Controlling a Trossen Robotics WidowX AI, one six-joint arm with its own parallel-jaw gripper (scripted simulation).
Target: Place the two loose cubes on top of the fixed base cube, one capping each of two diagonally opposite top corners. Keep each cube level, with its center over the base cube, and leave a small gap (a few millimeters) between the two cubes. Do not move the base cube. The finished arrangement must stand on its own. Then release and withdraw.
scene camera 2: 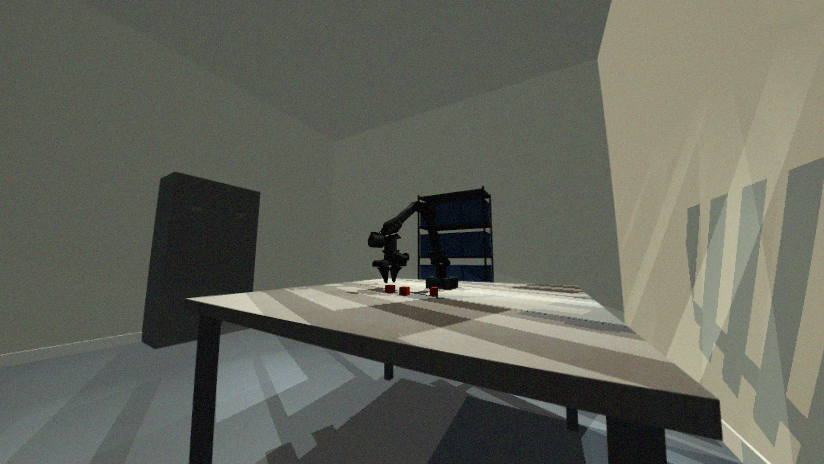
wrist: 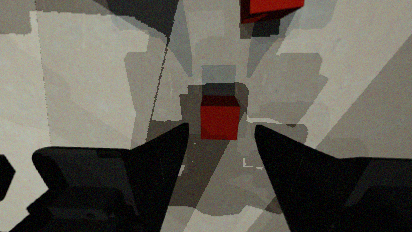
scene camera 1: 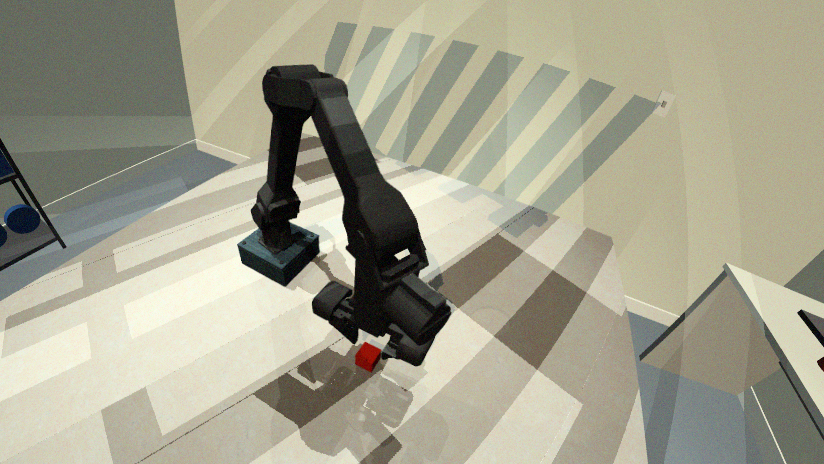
Labels:
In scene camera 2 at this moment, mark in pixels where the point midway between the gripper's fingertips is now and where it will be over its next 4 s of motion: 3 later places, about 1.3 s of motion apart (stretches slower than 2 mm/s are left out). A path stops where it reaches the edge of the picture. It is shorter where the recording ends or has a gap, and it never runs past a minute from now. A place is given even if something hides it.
My gripper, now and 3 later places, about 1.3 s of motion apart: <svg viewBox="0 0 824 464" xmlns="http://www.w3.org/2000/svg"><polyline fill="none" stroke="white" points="390,282 389,281 398,267 424,274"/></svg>

